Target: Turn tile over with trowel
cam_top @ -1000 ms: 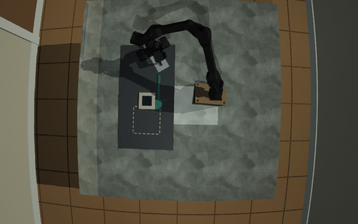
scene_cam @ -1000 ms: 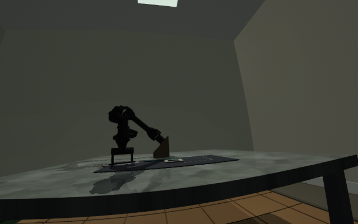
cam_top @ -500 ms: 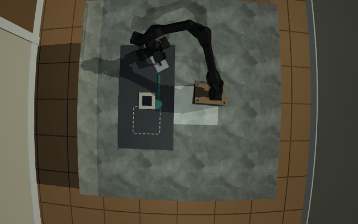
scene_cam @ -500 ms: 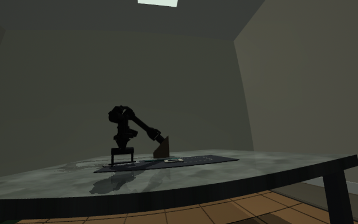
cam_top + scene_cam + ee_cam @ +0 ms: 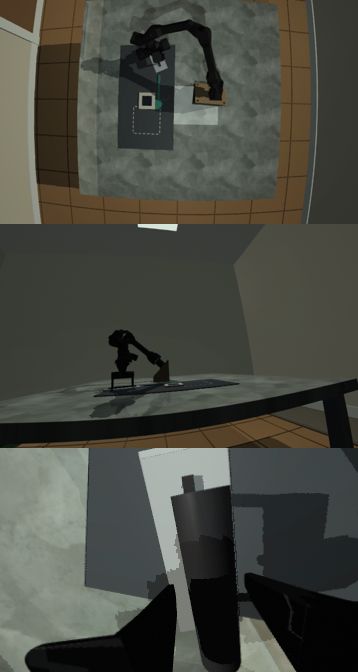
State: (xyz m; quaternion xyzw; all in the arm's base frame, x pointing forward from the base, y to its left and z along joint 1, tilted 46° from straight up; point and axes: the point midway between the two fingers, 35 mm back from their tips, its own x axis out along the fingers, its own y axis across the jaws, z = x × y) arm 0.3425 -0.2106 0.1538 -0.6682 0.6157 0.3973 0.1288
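Now: the dark mat 60 mm ahead of my gripper tip, 250 mm to the left of it and 80 mm below it. The rest, counted from my gripper tip: teal trowel: 20 mm behind, 250 mm to the left, 60 mm below; tile: 50 mm ahead, 280 mm to the left, 60 mm below.
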